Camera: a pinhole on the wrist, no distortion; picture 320 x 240 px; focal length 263.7 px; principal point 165.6 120.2 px. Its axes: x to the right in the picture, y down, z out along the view. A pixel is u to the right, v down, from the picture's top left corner.
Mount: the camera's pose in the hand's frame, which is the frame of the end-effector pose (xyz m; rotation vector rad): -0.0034 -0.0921 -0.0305 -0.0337 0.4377 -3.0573
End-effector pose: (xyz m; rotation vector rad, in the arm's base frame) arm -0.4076 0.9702 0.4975 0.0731 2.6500 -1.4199
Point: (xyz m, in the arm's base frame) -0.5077 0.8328 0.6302
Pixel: outside the picture
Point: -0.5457 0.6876 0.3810
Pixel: 27.8 36.0
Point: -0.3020 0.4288 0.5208
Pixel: 222.7 155.2
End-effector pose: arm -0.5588 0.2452 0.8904 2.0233 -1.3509 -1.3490
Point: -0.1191 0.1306 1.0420
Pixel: behind the camera
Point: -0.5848 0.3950 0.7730
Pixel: 295.1 130.2
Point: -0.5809 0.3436 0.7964
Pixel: 252.2 64.5
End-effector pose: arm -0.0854 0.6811 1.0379 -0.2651 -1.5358 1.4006
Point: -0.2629 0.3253 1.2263
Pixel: 216.6 103.0
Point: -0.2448 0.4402 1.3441
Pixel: 133.5 165.2
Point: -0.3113 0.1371 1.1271
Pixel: 284.3 61.8
